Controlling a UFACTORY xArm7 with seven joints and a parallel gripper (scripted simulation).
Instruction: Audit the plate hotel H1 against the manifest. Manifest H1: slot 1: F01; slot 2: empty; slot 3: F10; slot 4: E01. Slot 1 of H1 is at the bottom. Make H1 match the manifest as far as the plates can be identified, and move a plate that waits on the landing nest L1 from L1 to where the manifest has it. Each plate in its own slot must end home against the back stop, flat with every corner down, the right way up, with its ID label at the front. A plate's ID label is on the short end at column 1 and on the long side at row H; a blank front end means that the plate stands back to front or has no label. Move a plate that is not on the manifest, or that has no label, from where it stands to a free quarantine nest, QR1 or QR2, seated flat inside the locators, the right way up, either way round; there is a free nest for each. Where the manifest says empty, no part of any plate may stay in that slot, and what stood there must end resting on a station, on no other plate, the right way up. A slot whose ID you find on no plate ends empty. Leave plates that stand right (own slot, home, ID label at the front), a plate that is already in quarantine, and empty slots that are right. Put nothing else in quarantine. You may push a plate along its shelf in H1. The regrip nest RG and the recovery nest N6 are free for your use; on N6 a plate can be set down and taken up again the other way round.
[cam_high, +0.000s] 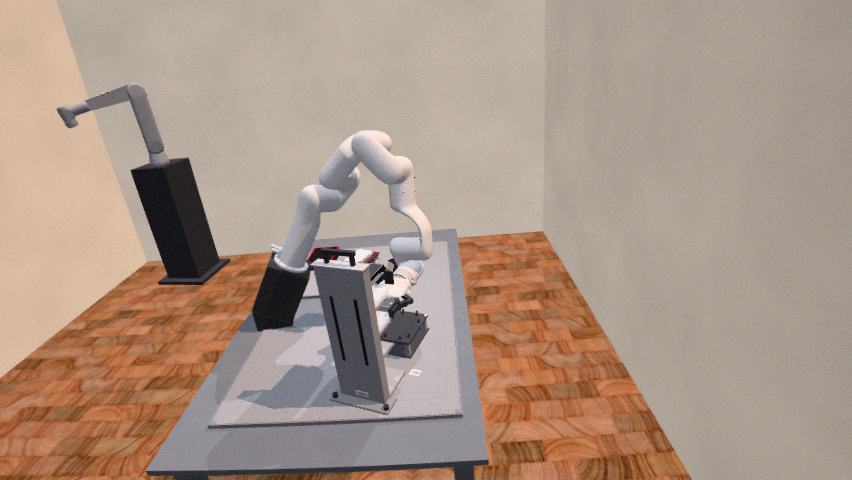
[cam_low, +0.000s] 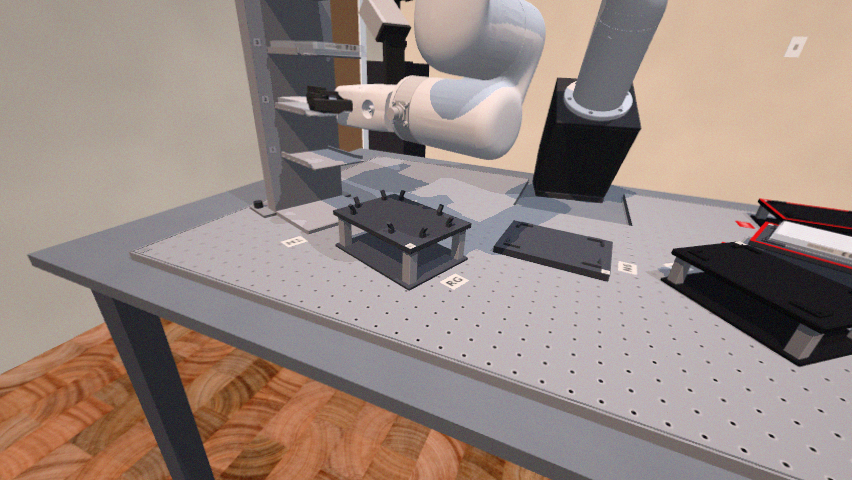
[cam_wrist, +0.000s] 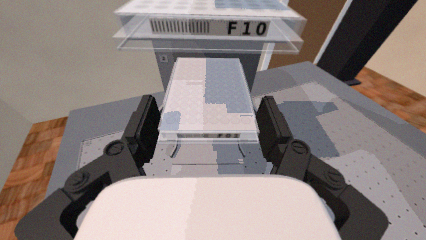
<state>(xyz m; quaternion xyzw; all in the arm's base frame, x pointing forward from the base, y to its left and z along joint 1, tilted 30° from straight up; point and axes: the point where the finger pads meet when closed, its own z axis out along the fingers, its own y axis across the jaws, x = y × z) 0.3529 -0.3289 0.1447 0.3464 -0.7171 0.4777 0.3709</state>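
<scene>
My hand is 50 mm to the left of the white plate, 20 mm above it and 10 mm past it. The rest, counted from my hand: plate hotel H1 (130 mm to the right, 30 mm behind); then regrip nest RG (150 mm below, 130 mm to the left, 30 mm ahead); then black plate (140 mm above, 50 mm to the right, 10 mm behind).
</scene>
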